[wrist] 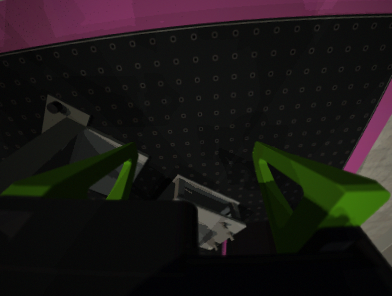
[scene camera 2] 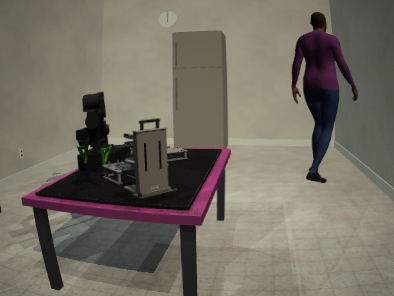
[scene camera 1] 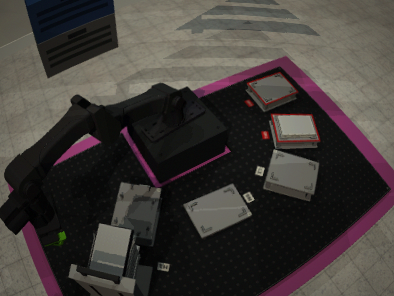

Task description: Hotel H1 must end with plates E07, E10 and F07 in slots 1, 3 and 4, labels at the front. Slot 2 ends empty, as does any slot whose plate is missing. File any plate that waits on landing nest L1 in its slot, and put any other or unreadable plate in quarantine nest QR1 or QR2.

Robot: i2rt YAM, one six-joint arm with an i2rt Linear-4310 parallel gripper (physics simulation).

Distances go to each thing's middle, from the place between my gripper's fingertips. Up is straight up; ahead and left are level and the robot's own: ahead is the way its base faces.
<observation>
My hand is 230 mm short of the rack top and handle (scene camera 1: 75, 272), 40 mm to the right of it and 150 mm below it. The rest, counted from my hand: grey nest (scene camera 1: 216, 211): 170 mm ahead, 450 mm to the left, 120 mm below.
</observation>
